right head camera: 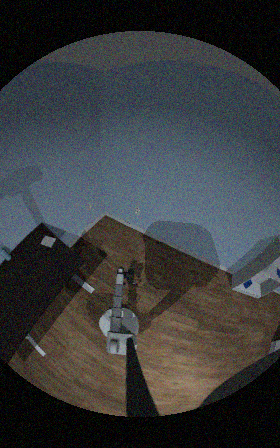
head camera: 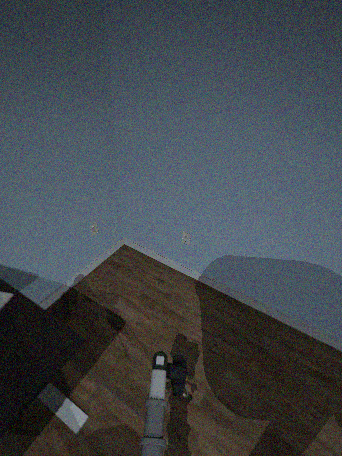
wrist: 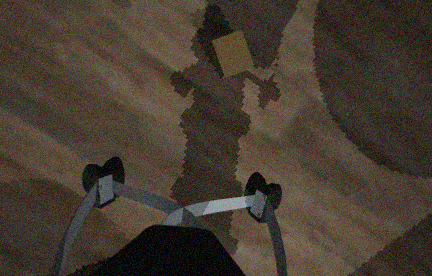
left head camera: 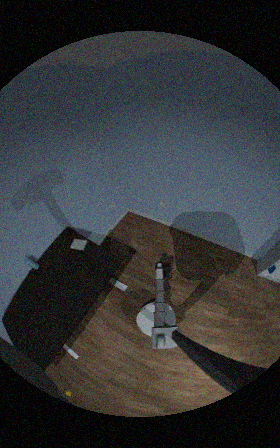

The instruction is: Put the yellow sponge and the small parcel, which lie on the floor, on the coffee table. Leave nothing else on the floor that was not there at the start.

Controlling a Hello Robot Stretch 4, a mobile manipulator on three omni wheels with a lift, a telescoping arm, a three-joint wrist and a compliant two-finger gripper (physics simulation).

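Places are measured from the robot's base along level axes (x ahead, y left, z up), in metres.
Pixels of known places: gripper, between the fingertips: [right head camera: 129, 284] [head camera: 174, 397] [wrist: 186, 180] [left head camera: 164, 277].
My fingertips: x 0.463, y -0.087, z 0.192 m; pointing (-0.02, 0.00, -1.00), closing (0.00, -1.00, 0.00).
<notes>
Ahead of a thing's pixels: the offset from my fingertips to its top centre. Level surfaces: height alone.
The small parcel {dy -0.048, dx +0.166, dz -0.169 m} [wrist: 233, 54], a tan box, lies on the wooden floor near the top of the wrist view, in and beside the arm's shadow. My gripper [wrist: 186, 180] [head camera: 179, 374] [left head camera: 166, 268] [right head camera: 131, 276] is open and empty, pointing down above the floor. In the wrist view its fingertips stand wide apart, below the parcel in the picture. I cannot make out the parcel in the head views. The yellow sponge [left head camera: 68, 393] is a small yellow spot on the floor at the lower left of the left head view. The coffee table cannot be made out.
A large dark-topped table {dz +0.501 m} [head camera: 30, 340] [left head camera: 60, 295] [right head camera: 35, 280] with pale legs stands at the left. A white sheet-like item {dy +0.803, dx +0.122, dz +0.510 m} [left head camera: 78, 244] [right head camera: 48, 241] lies on it. A room corner is ahead. A white unit [right head camera: 257, 280] with blue parts stands at the right wall.
</notes>
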